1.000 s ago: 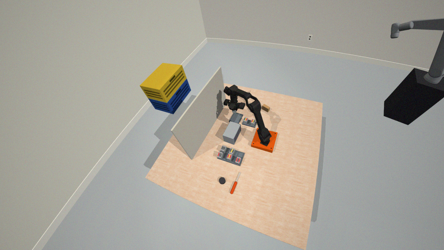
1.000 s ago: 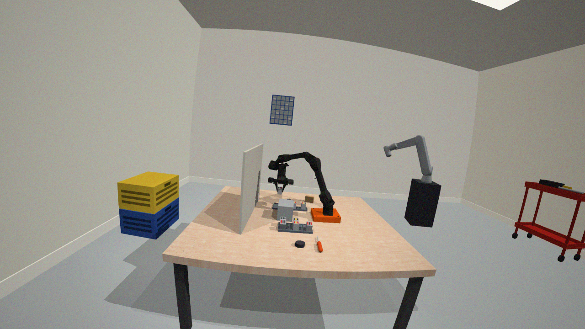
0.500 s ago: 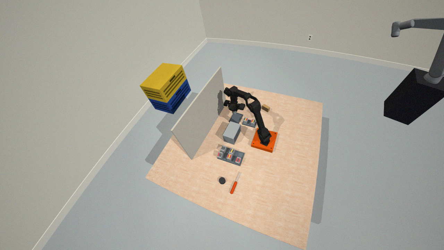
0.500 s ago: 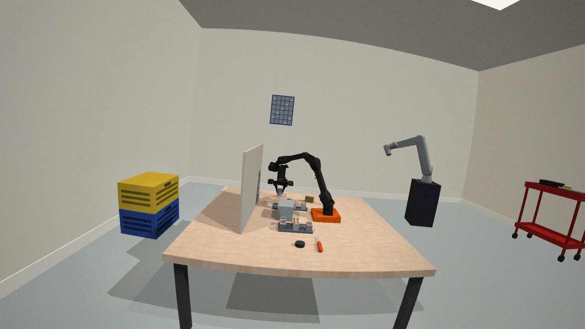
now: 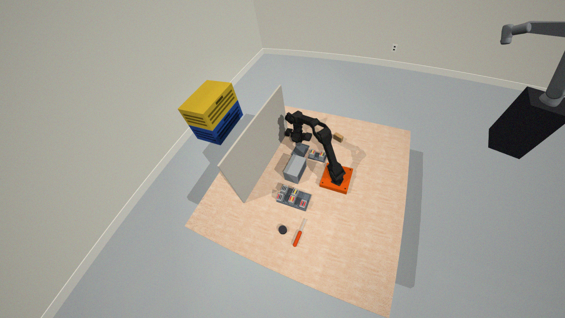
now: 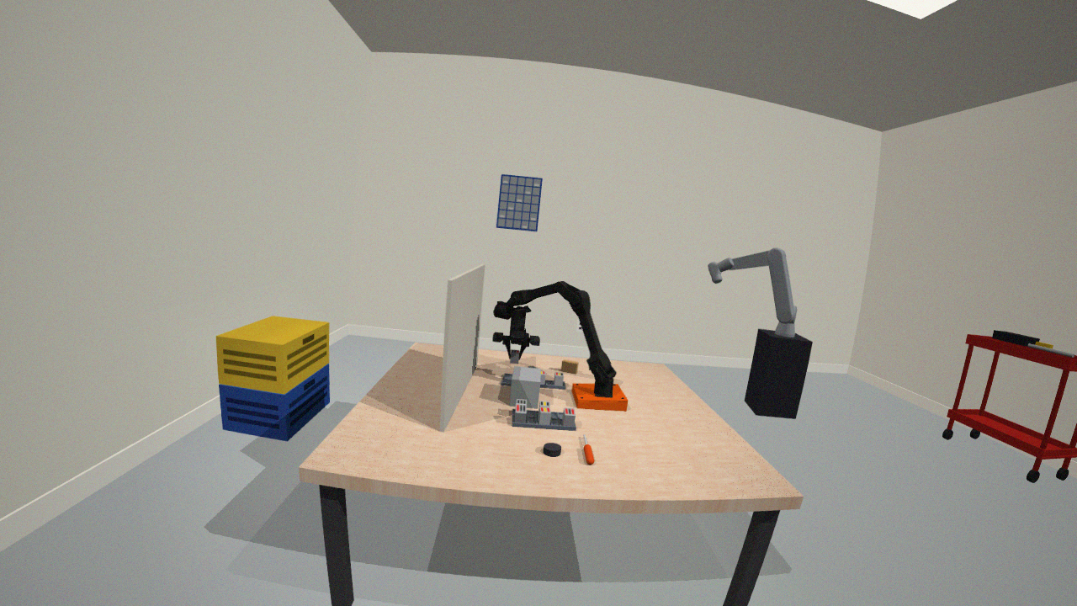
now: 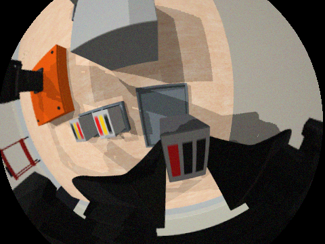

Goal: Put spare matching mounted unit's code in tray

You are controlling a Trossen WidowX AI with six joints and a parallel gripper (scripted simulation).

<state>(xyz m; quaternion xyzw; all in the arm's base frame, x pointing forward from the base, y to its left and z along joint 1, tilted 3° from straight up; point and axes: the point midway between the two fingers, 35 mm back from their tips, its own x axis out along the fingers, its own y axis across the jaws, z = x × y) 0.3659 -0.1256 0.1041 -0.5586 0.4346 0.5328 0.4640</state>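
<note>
The flat grey tray lies 10 mm behind my gripper tip, 10 mm to the left of it and 90 mm below it. The rest, counted from my gripper tip: grey spare: 20 mm above; then tall grey panel: 140 mm ahead, 220 mm to the left, 130 mm above; then grey mounted unit: 90 mm behind, 200 mm to the left, 40 mm below.
</note>
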